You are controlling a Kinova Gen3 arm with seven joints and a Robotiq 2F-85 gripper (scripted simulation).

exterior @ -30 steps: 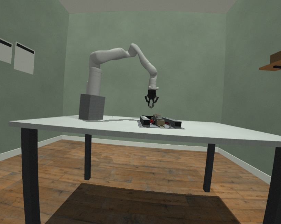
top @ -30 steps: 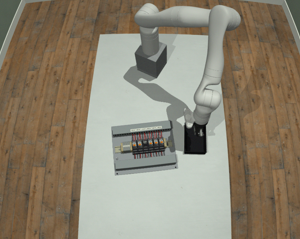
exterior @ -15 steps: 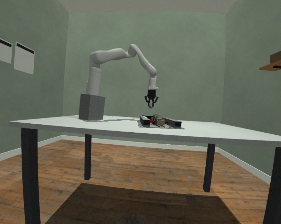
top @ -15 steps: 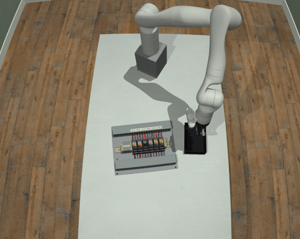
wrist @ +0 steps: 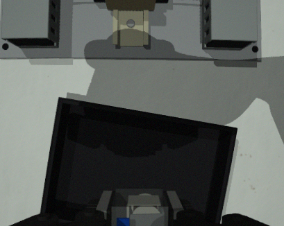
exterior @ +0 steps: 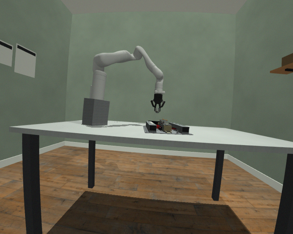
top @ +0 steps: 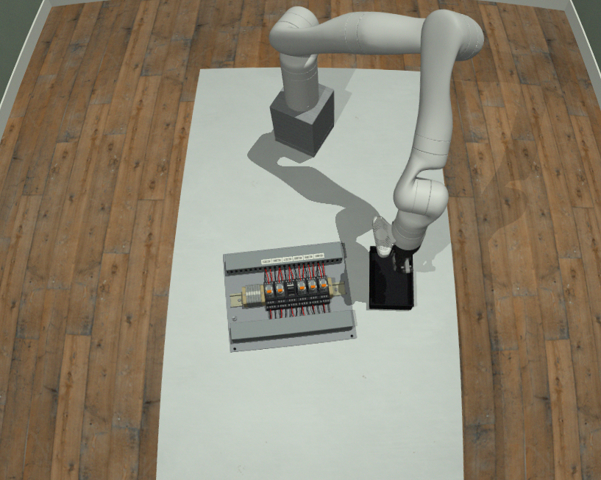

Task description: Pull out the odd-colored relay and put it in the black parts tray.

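Right now the blue-button relay is 10 mm below my hand. Also, from my hand: black parts tray: 120 mm below; grey relay panel: 50 mm ahead, 260 mm to the right, 120 mm below.
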